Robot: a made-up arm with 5 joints.
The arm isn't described. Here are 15 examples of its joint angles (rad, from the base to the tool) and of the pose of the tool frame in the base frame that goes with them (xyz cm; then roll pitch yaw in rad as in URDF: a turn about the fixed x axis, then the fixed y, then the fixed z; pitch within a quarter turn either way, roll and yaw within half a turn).
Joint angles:
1: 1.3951 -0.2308 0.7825 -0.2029 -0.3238
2: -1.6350 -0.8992 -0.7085 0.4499 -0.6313
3: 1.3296 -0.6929 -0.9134 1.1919 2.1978
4: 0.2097 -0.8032 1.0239 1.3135 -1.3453
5: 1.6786 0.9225 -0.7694 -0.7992 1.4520
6: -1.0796 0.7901 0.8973 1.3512 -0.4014
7: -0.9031 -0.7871 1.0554 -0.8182 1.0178
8: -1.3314 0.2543 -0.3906 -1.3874 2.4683
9: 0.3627 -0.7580 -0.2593 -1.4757 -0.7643
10: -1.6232 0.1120 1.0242 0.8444 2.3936
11: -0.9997 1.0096 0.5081 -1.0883 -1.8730
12: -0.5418 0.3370 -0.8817 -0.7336 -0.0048
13: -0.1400 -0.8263 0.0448 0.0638 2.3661
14: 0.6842 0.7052 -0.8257 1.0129 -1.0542
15: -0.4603 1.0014 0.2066 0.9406 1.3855
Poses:
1: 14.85 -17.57 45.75 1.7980 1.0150 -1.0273
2: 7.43 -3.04 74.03 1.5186 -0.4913 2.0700
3: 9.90 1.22 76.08 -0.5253 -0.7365 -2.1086
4: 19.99 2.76 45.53 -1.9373 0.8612 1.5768
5: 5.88 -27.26 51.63 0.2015 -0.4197 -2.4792
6: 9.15 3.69 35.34 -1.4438 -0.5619 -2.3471
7: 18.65 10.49 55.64 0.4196 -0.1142 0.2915
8: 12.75 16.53 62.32 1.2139 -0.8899 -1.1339
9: 9.12 4.11 71.22 -0.4028 -1.0058 1.8135
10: 8.45 13.28 34.45 -2.4894 1.0937 0.3967
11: 15.84 18.51 32.11 -2.9728 0.1540 1.6963
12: 27.85 12.63 66.57 1.2496 -0.5602 0.5212
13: 16.06 2.21 72.25 -0.2819 -1.0350 -0.9214
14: 33.70 -14.13 47.10 -2.9926 0.9296 0.5355
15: 23.43 6.43 27.26 -2.6038 0.6134 -1.7620
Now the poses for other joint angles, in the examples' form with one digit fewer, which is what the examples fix.
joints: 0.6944 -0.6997 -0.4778 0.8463 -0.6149
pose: 17.2 -2.1 70.0 1.831 0.278 -0.308
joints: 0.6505 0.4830 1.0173 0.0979 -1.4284
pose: 20.3 -1.9 32.0 -1.842 0.847 1.125
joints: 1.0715 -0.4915 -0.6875 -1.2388 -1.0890
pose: 12.6 3.3 73.1 -0.074 -0.834 1.048
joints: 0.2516 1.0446 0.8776 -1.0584 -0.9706
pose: 20.5 1.5 28.6 -3.070 0.970 0.969
